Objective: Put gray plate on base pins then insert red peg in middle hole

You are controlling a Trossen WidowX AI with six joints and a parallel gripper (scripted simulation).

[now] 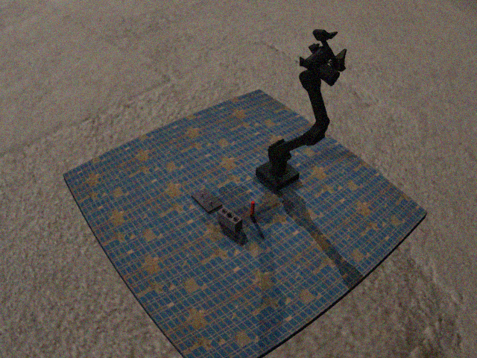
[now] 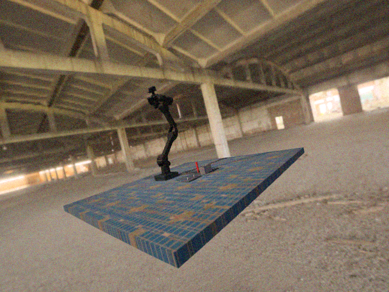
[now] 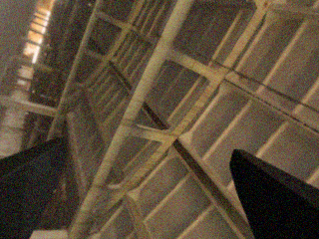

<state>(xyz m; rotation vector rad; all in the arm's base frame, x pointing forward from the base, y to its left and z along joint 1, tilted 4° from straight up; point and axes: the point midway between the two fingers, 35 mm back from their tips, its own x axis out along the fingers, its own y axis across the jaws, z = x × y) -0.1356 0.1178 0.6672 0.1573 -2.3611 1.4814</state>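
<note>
Now: gripper tip 68 cm above the gray plate, 48 cm short of it and 11 cm to the left of it. From my gripper tip the other things lie so: pin base (71 cm below, 46 cm ahead, 26 cm to the right); then red peg (68 cm below, 39 cm ahead, 7 cm to the right).
</note>
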